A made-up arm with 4 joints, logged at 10 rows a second.
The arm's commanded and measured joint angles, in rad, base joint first. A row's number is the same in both.
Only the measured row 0 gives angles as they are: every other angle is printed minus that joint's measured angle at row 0.
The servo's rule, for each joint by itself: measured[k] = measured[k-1] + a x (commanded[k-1-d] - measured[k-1]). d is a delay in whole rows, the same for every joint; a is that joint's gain. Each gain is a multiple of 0.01, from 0.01 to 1. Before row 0 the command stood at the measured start. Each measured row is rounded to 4 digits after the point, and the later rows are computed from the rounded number. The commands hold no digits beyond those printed.
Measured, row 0: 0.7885, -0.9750, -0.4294, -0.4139
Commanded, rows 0 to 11: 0.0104, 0.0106, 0.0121, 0.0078; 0.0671, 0.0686, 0.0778, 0.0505; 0.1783, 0.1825, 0.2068, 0.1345; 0.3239, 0.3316, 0.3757, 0.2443; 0.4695, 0.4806, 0.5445, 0.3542; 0.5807, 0.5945, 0.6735, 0.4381; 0.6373, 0.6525, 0.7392, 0.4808; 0.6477, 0.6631, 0.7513, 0.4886; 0.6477, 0.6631, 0.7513, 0.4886; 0.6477, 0.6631, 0.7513, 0.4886; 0.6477, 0.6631, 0.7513, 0.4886; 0.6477, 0.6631, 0.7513, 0.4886
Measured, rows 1 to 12: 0.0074, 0.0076, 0.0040, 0.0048; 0.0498, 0.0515, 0.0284, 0.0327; 0.1410, 0.1458, 0.0873, 0.0948; 0.2709, 0.2796, 0.1825, 0.1860; 0.4119, 0.4243, 0.3020, 0.2886; 0.5317, 0.5468, 0.4246, 0.3798; 0.6067, 0.6229, 0.5284, 0.4414; 0.6358, 0.6518, 0.6020, 0.4702; 0.6442, 0.6599, 0.6513, 0.4814; 0.6467, 0.6622, 0.6843, 0.4858; 0.6474, 0.6628, 0.7064, 0.4875; 0.6476, 0.6630, 0.7212, 0.4882
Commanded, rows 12 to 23: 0.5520, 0.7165, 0.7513, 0.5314; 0.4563, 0.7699, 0.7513, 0.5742; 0.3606, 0.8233, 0.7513, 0.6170; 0.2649, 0.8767, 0.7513, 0.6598; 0.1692, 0.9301, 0.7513, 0.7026; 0.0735, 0.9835, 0.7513, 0.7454; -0.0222, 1.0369, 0.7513, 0.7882; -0.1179, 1.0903, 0.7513, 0.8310; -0.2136, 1.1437, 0.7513, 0.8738; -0.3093, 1.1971, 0.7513, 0.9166; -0.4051, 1.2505, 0.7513, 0.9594; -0.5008, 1.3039, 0.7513, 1.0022
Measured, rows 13 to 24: 0.5797, 0.7015, 0.7311, 0.5146; 0.4921, 0.7507, 0.7378, 0.5510; 0.3987, 0.8030, 0.7423, 0.5913; 0.3037, 0.8561, 0.7453, 0.6331; 0.2082, 0.9094, 0.7473, 0.6755; 0.1126, 0.9628, 0.7486, 0.7181; 0.0169, 1.0162, 0.7495, 0.7609; -0.0788, 1.0696, 0.7501, 0.8037; -0.1745, 1.1230, 0.7505, 0.8465; -0.2702, 1.1764, 0.7508, 0.8893; -0.3660, 1.2298, 0.7510, 0.9321; -0.4617, 1.2832, 0.7511, 0.9749
